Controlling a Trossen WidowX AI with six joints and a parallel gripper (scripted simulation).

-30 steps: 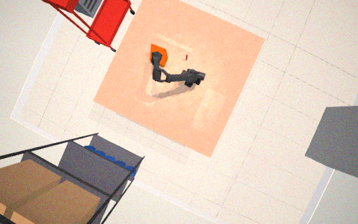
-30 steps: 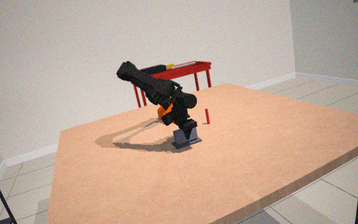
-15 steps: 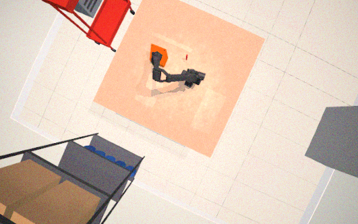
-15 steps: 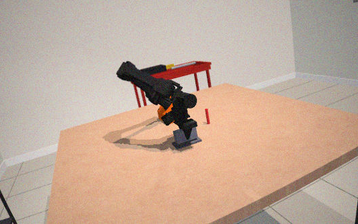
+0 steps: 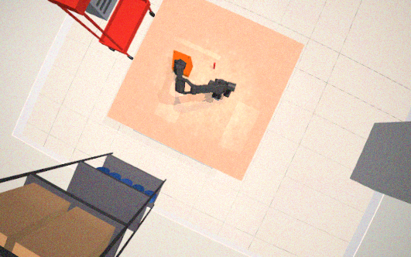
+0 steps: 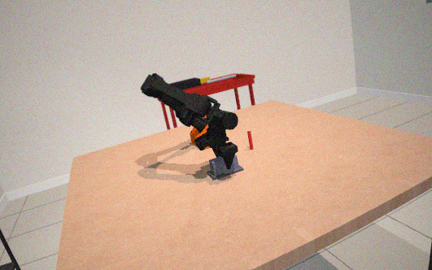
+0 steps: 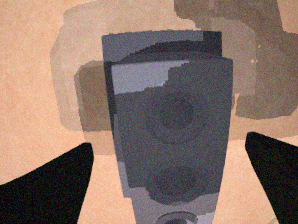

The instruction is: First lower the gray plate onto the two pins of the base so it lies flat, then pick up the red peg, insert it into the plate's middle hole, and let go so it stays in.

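My gripper tip is now 2 cm below the gray plate. The rest, counted from my gripper tip: red peg (14 cm behind, 16 cm to the left, 1 cm above); base (2 cm below).
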